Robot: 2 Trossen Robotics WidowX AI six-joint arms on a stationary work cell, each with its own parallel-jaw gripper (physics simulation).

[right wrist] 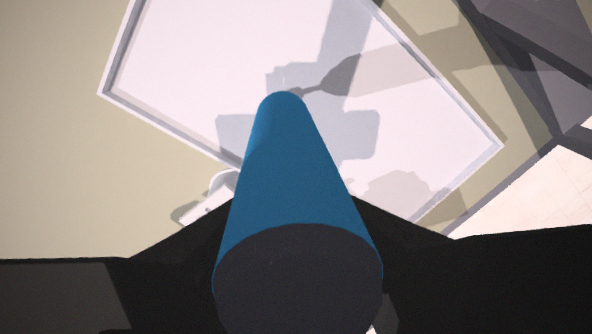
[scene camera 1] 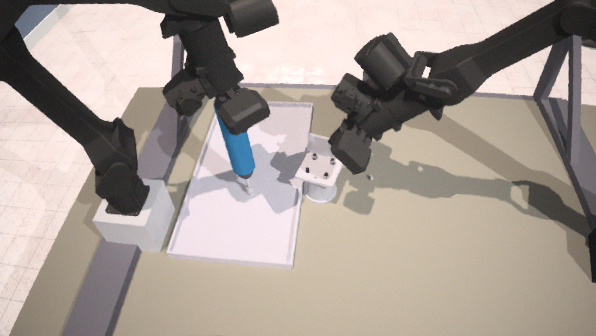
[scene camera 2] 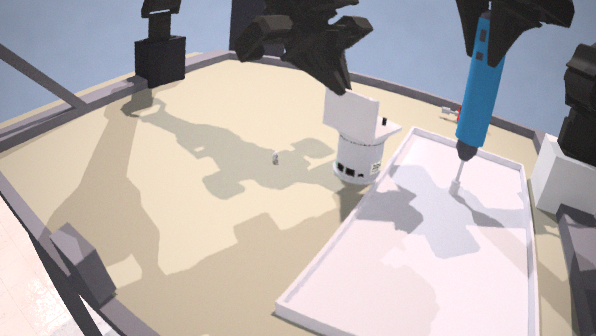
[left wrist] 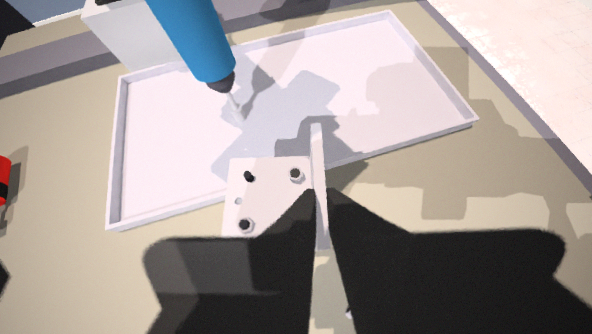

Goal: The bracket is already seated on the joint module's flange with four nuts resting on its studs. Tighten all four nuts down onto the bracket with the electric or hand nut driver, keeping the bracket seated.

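Frame: origin at the left arm's base, x ahead, y left, z up, level; millimetres.
Seen in the pictures: left gripper, fingertip midpoint: (scene camera 1: 330,141) (scene camera 2: 345,93) (left wrist: 319,196); right gripper, fingertip midpoint: (right wrist: 289,203) (scene camera 2: 480,61); left arm's base at its link origin: (scene camera 2: 159,38); right arm's base at its link origin: (scene camera 1: 128,200) (scene camera 2: 577,153).
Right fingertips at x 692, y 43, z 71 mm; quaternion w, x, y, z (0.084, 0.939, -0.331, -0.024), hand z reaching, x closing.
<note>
Pixels of each thing's top centre, then the offset from my right fingertips to it.
- joint module at its top centre: (scene camera 2: 365,116) (scene camera 1: 320,164) dx -122, dy -47, dz -104 mm
- third stud at its top centre: (left wrist: 246,174) dx -104, dy -30, dz -104 mm
- blue electric nut driver at its top centre: (scene camera 2: 492,11) (scene camera 1: 228,94) dx +5, dy +6, dz +64 mm
- white tray at its top centre: (scene camera 2: 458,208) (right wrist: 328,121) (left wrist: 278,92) (scene camera 1: 249,167) dx +27, dy -48, dz -163 mm
- small nut-like piece at its top centre: (scene camera 2: 275,152) (scene camera 1: 371,175) dx -207, dy -106, dz -169 mm
- red hand driver at its top centre: (scene camera 2: 463,107) dx -87, dy +301, dz -144 mm
- white block at its top centre: (scene camera 2: 577,153) (scene camera 1: 128,200) dx +164, dy +144, dz -94 mm
The white L-shaped bracket (scene camera 1: 318,168) (scene camera 2: 351,114) (left wrist: 270,192) sits on the joint module (scene camera 1: 320,193) (scene camera 2: 360,161). My left gripper (scene camera 1: 338,148) (scene camera 2: 342,91) (left wrist: 319,196) is shut on the bracket's upright plate. Four studs show in scene camera 1. In the left wrist view one nut (left wrist: 295,174) and another nut (left wrist: 245,224) surround studs; a third stud (left wrist: 249,176) shows no clear nut. The fourth is hidden there. My right gripper (scene camera 2: 483,56) (right wrist: 289,203) is shut on the blue electric nut driver (scene camera 1: 239,150) (scene camera 2: 480,100) (left wrist: 195,40) (right wrist: 295,175), its socket low over the tray, contact unclear.
The white tray (scene camera 1: 230,262) (scene camera 2: 320,257) (left wrist: 115,150) (right wrist: 165,129) lies beside the module. A small nut-like piece (scene camera 1: 370,177) (scene camera 2: 275,158) lies on the table. A red hand driver (scene camera 2: 459,114) (left wrist: 4,175) lies beyond the tray. A white block (scene camera 1: 132,225) (scene camera 2: 562,175) stands under the right arm.
</note>
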